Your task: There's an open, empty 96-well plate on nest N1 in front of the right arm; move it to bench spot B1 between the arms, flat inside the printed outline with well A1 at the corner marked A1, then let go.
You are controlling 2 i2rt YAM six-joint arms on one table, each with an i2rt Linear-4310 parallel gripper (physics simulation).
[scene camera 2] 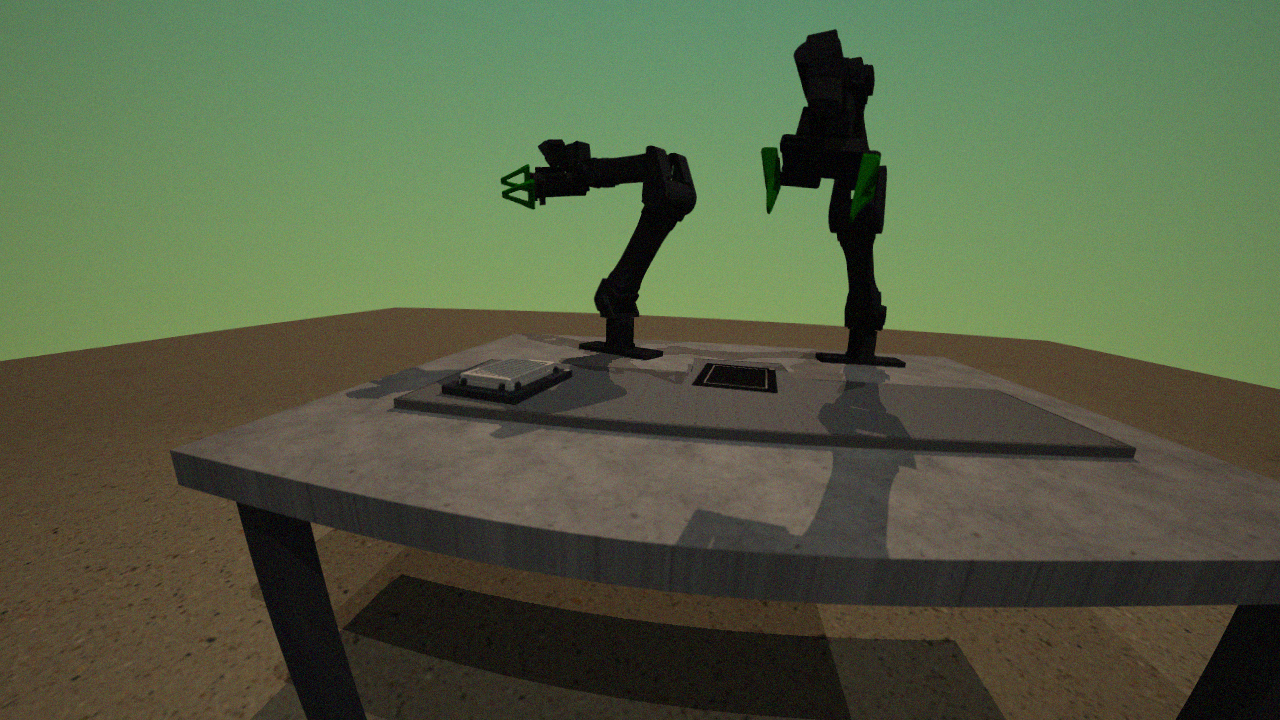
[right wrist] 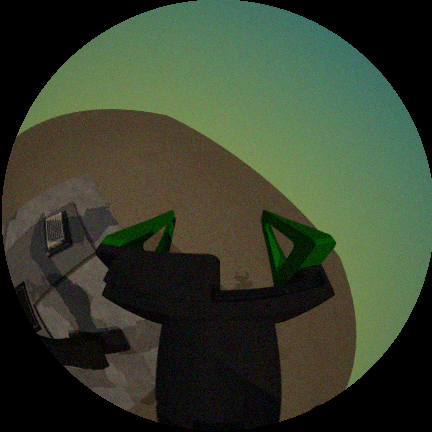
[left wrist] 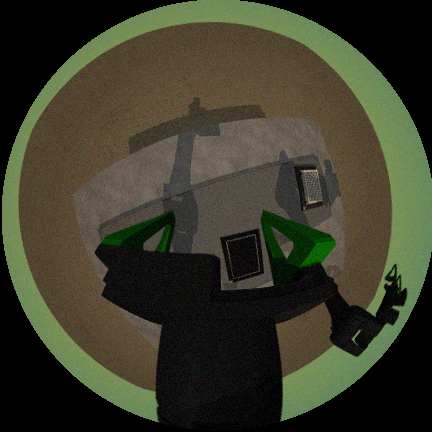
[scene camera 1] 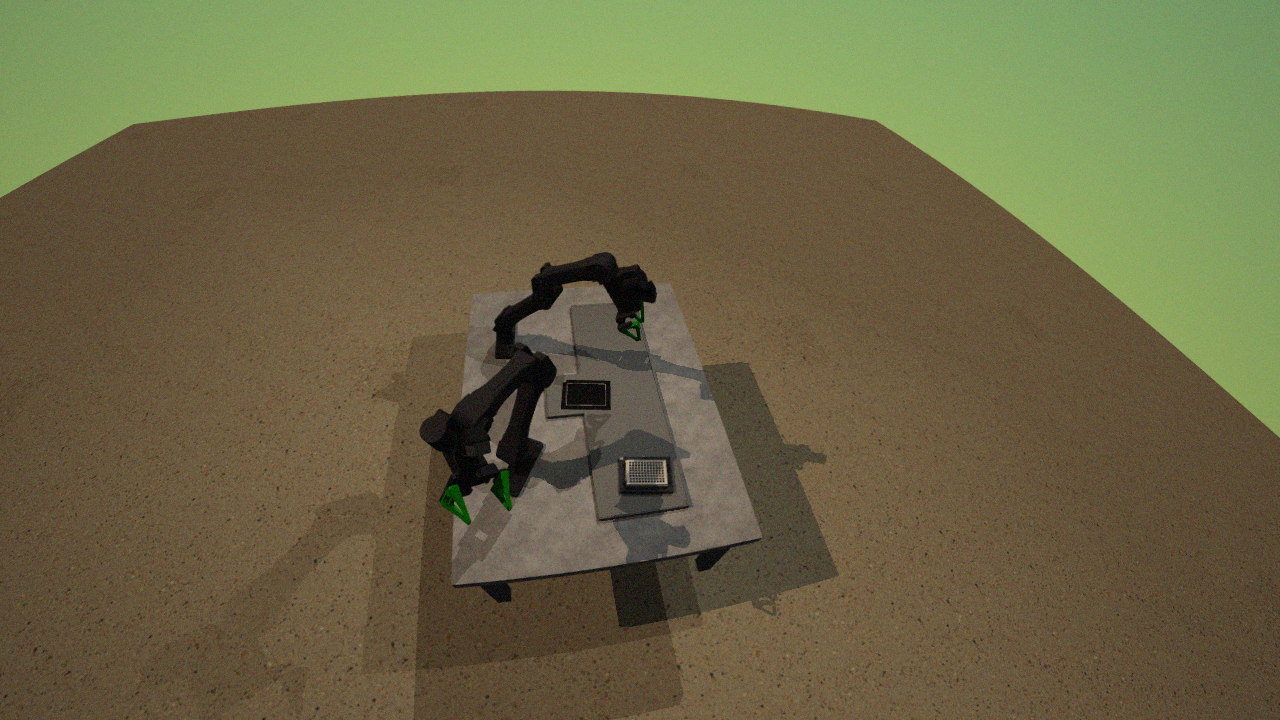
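My left gripper (scene camera 2: 808,215) is open and holds nothing. It is the same with my right gripper (scene camera 1: 490,516): that gripper is open too, and my right gripper holds nothing.
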